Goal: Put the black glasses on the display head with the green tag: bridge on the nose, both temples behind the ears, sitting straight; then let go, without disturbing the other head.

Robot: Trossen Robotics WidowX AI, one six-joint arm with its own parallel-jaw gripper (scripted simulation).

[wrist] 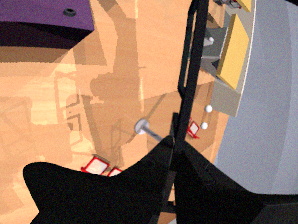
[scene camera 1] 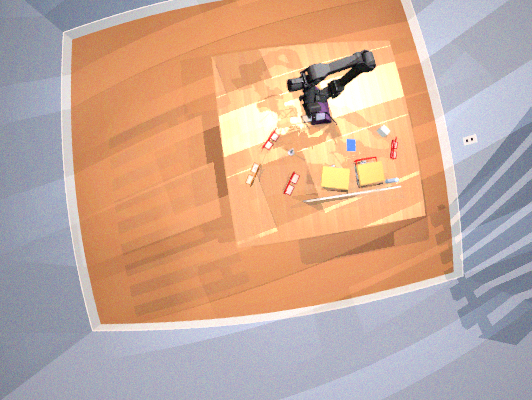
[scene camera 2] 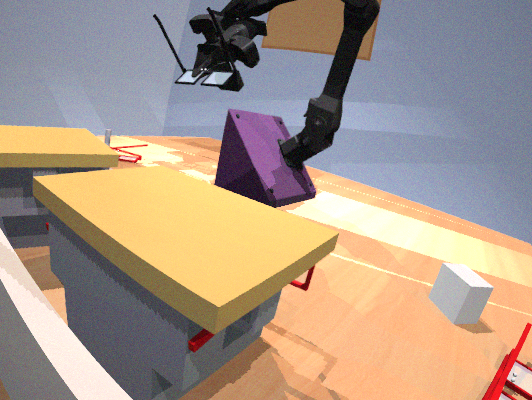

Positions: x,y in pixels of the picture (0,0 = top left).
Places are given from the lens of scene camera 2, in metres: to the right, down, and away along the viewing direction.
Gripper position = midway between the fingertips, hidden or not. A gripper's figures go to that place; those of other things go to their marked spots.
gripper (scene camera 2: 193,78): -0.14, -0.24, 0.61
white bar (scene camera 2: 47,352): -0.05, 0.04, 0.07
